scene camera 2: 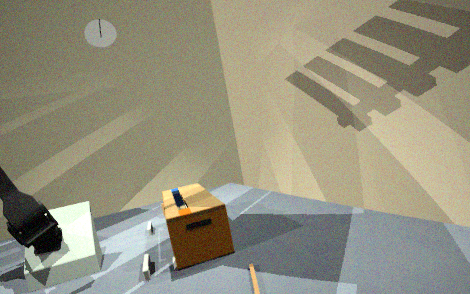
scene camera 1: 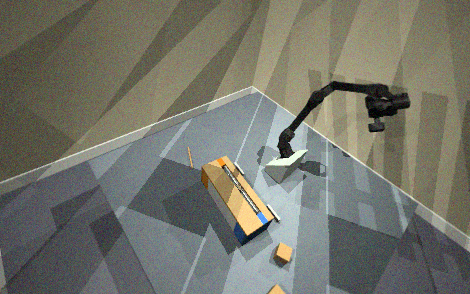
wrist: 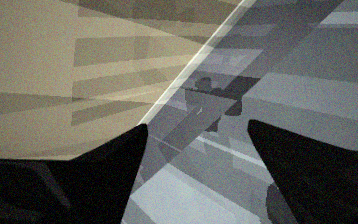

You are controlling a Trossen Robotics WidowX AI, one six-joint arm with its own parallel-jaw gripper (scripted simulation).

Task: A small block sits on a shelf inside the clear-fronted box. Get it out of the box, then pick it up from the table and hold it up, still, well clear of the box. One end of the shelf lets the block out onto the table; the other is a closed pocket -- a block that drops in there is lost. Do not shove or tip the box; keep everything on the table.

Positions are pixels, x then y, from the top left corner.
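A long orange box [scene camera 2: 200,232] is in the scene, 0.56 m from the lens.
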